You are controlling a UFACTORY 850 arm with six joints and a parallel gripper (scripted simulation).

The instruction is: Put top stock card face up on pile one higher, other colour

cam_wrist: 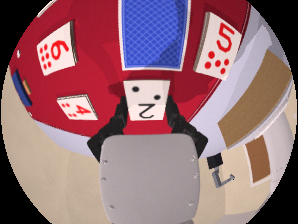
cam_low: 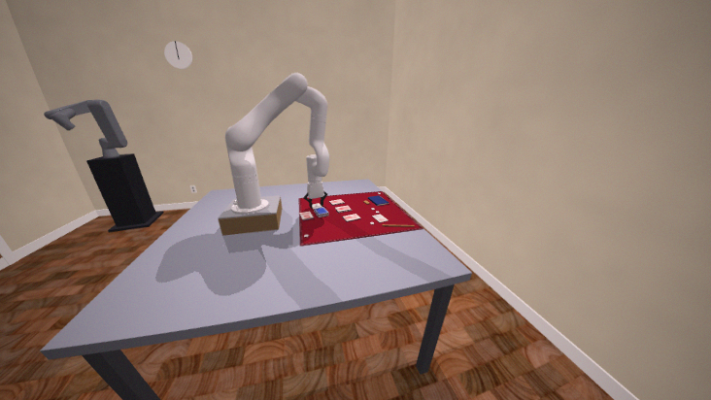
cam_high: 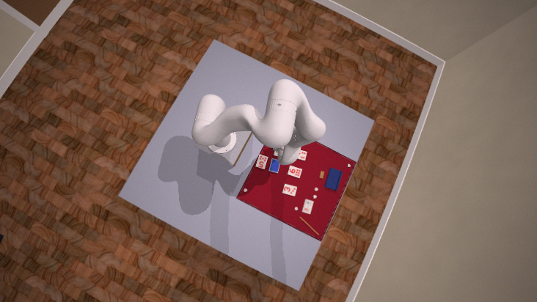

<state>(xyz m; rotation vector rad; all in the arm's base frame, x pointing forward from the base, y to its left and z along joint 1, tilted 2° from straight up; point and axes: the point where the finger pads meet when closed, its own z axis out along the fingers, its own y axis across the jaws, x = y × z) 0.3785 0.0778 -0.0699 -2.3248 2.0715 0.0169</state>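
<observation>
Now: the red card cloth 190 mm ahead of my hand, 140 mm to the right of it and 30 mm below it. Also, from my hand: pencil: 360 mm ahead, 400 mm to the right, 10 mm below; then card: 80 mm behind, 120 mm to the right, 10 mm below.
</observation>
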